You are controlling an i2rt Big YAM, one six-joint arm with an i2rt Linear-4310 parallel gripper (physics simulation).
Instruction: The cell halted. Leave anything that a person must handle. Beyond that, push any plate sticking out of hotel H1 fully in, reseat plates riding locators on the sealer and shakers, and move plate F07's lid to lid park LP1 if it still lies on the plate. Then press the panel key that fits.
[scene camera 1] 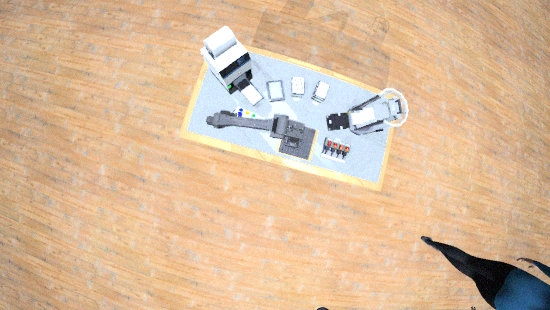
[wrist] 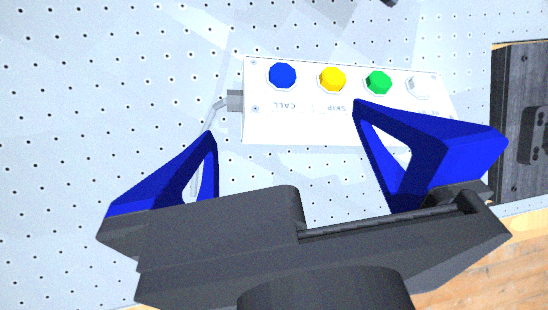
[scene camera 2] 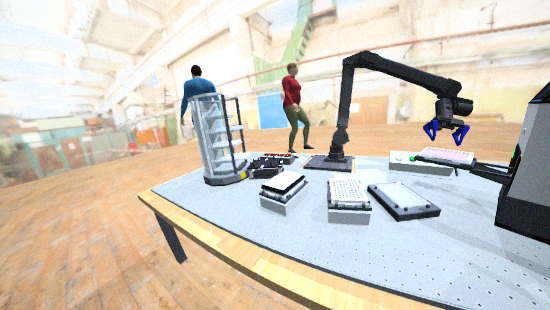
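Where they show: gripper, fingertip midpoint: [scene camera 1: 235, 112] [wrist: 281, 122] [scene camera 2: 445, 143]; arm's base, origin of the base link: [scene camera 2: 336, 160].
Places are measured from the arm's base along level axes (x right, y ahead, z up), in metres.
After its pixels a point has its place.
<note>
My gripper [scene camera 2: 445, 141] {x -0.450, y 0.047, z 0.118 m} [wrist: 281, 122] {x -0.450, y 0.047, z 0.118 m} is open and empty above the key panel [scene camera 2: 425, 169] {x -0.380, y 0.092, z 0.017 m} [wrist: 300, 130] {x -0.418, y 0.037, z 0.055 m}. The blue CALL key [wrist: 282, 75] {x -0.433, y 0.088, z 0.060 m}, yellow SKIP key [wrist: 332, 79] {x -0.385, y 0.083, z 0.060 m}, green key [wrist: 378, 82] {x -0.337, y 0.078, z 0.060 m} and white key [wrist: 418, 87] {x -0.292, y 0.072, z 0.061 m} show. A pinkish plate [scene camera 2: 446, 155] {x -0.379, y 0.232, z 0.116 m} lies on the extended tray of the sealer [scene camera 1: 220, 47] {x -0.590, y 0.305, z 0.417 m} [scene camera 2: 527, 150] {x -0.449, y 0.377, z 0.172 m}. A white welled plate [scene camera 2: 347, 190] {x -0.102, y 0.426, z 0.058 m} and a dark-edged white-topped plate [scene camera 2: 284, 181] {x 0.075, y 0.455, z 0.071 m} sit on shakers; exact seating is unclear. A dark frame [scene camera 2: 410, 213] {x -0.258, y 0.413, z 0.011 m} bears a clear lid-like pane. Hotel H1 [scene camera 2: 229, 127] {x 0.406, y 0.351, z 0.240 m} stands far left. Plate labels are unreadable.
A black plate-like fixture [scene camera 1: 337, 121] {x 0.273, y 0.252, z 0.048 m} [scene camera 2: 265, 172] {x 0.300, y 0.260, z -0.006 m} lies beside the hotel's base. A block with several red-topped parts [scene camera 1: 336, 148] [scene camera 2: 281, 159] is near the arm's base. A person in blue [scene camera 1: 520, 287] [scene camera 2: 200, 87] and one in red [scene camera 2: 291, 92] stand beyond the table.
</note>
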